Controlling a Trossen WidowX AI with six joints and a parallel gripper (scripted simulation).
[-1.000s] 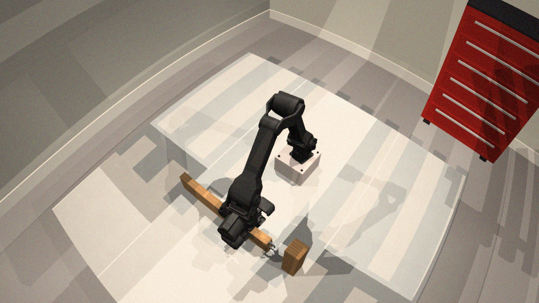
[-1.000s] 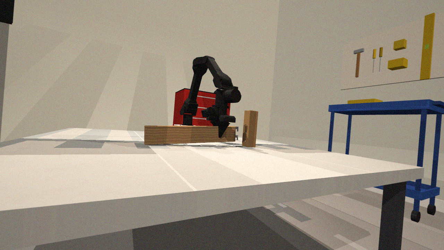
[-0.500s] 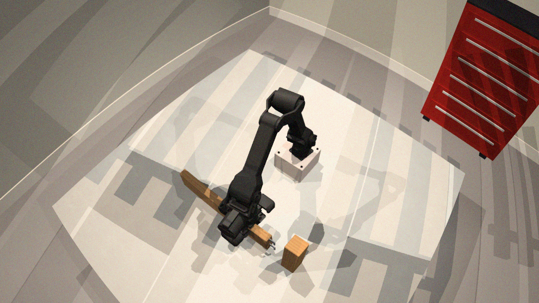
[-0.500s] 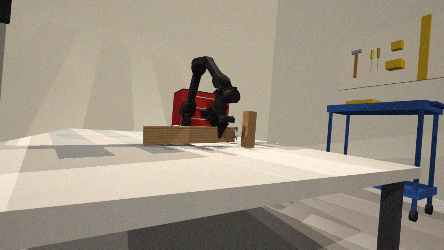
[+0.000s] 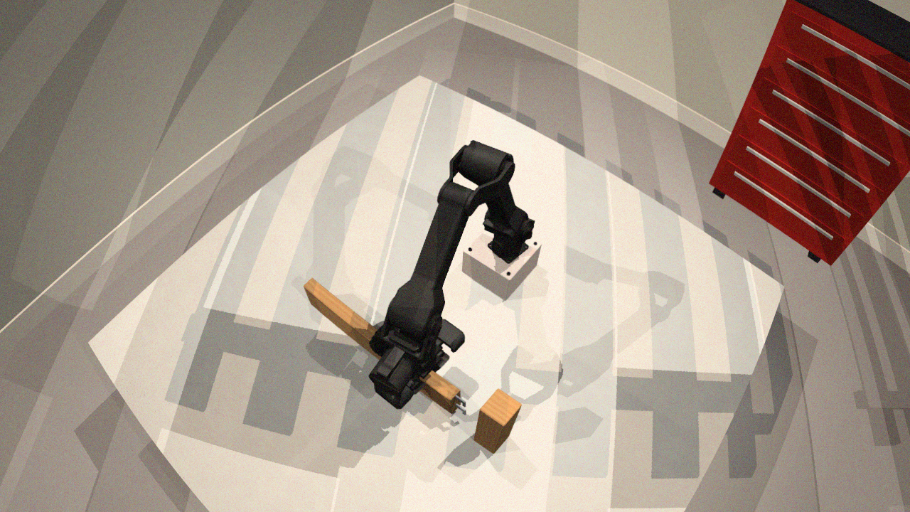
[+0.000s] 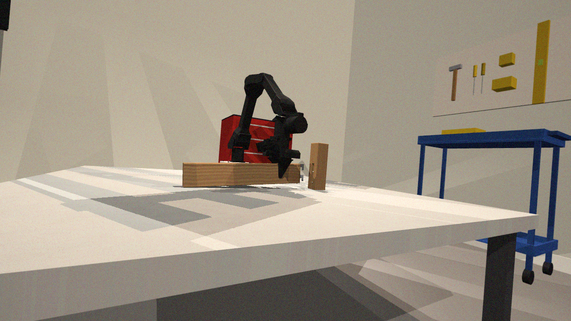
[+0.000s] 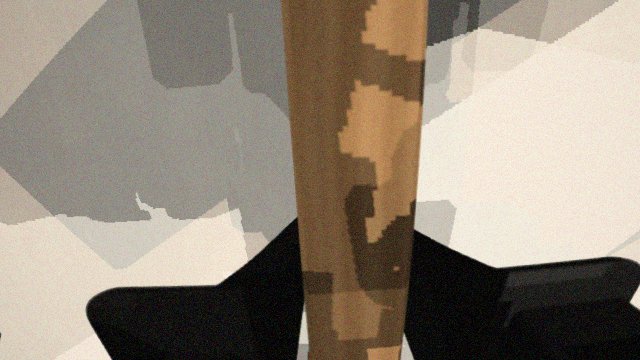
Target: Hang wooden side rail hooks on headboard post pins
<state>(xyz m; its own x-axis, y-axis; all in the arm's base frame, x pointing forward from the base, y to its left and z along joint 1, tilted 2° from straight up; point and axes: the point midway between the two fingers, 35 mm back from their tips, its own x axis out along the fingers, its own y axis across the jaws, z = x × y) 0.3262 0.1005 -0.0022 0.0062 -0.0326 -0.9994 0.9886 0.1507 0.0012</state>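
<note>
My gripper tip is now 3 cm past the headboard post, 17 cm to the right of it and 4 cm below it.
</note>
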